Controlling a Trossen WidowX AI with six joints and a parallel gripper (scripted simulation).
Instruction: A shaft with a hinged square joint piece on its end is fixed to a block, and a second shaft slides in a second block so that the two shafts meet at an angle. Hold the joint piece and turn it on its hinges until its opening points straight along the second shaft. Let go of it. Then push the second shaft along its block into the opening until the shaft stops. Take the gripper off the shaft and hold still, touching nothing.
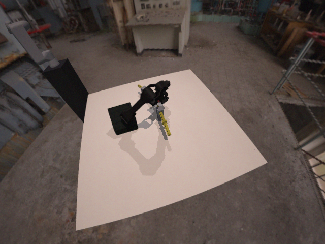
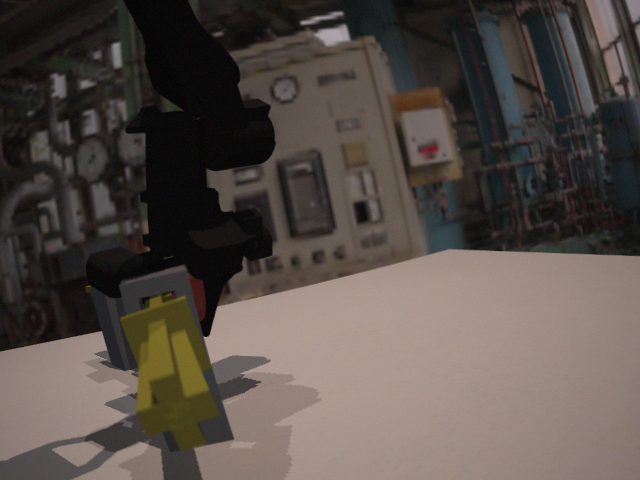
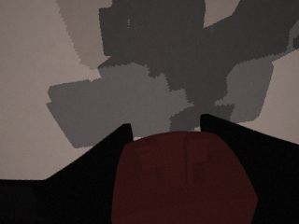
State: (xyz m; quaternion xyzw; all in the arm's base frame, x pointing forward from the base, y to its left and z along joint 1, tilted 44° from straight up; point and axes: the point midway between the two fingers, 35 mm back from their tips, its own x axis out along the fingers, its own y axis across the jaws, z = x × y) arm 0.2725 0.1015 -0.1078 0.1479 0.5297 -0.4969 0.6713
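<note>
The dark red joint piece is 40 mm above my gripper tip.
</note>
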